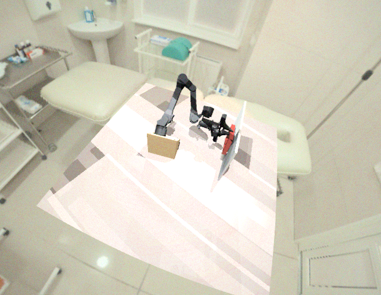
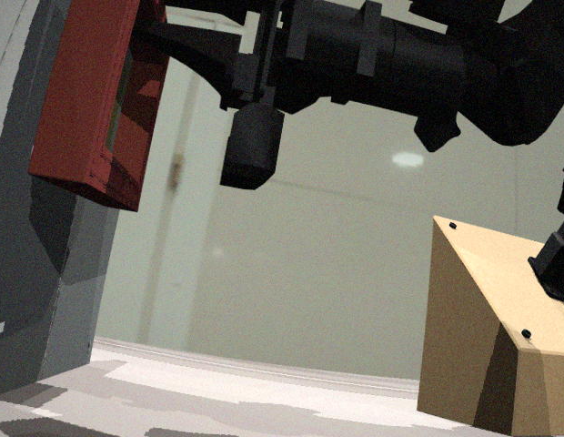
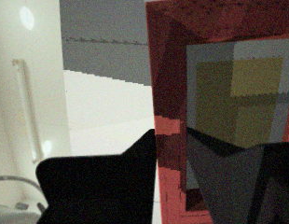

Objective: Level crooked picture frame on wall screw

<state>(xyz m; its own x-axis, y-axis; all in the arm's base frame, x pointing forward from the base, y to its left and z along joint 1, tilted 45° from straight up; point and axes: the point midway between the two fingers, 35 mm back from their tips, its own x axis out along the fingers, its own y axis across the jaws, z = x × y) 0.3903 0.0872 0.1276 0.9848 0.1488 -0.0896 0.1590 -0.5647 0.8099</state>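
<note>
Right now the red picture frame is 5 cm below my gripper tip and 1 cm to the right of it. Round my gripper tip: white wall panel 7 cm below, 2 cm to the left, 1 cm ahead.
</note>
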